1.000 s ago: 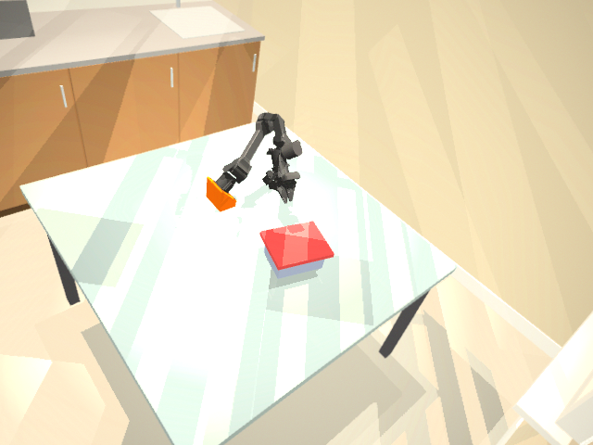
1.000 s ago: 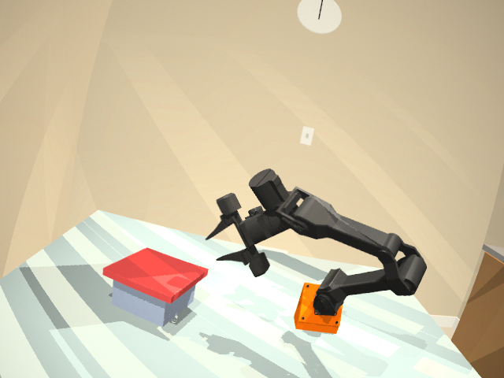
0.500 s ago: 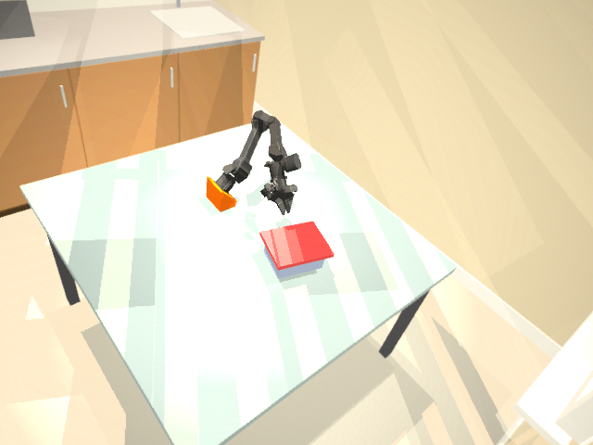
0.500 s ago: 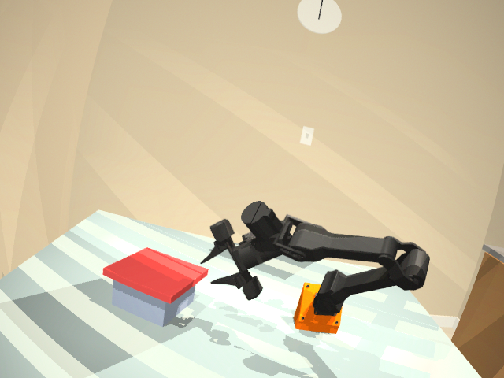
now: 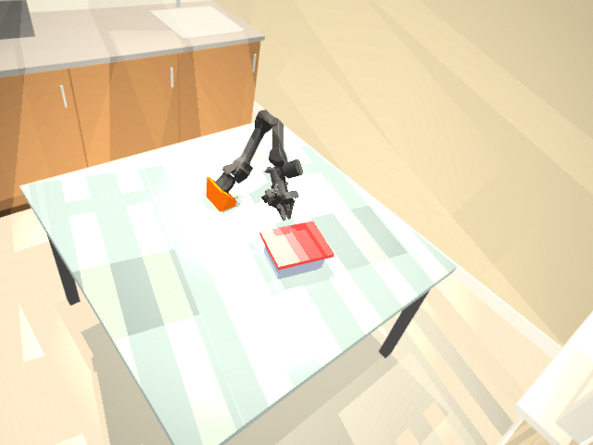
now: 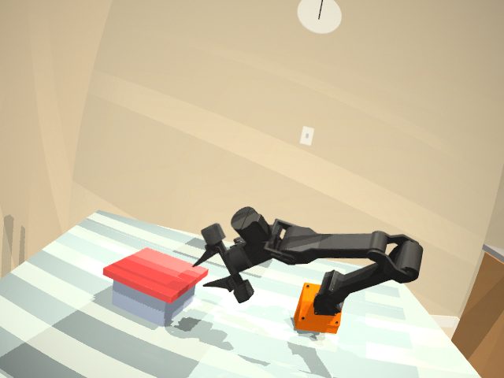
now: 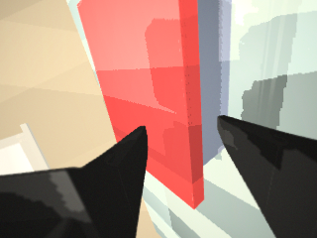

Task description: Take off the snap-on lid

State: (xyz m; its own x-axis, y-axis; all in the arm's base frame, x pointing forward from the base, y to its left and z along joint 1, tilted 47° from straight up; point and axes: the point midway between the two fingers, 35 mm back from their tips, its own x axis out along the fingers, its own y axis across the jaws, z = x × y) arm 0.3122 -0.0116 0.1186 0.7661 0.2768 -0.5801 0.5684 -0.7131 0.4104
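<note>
The red lid is 10 cm ahead of my gripper tip, 3 cm to the right of it and 3 cm below it. From my gripper tip the other things lie so: storage box: 10 cm ahead, 7 cm below, 3 cm to the right.
</note>
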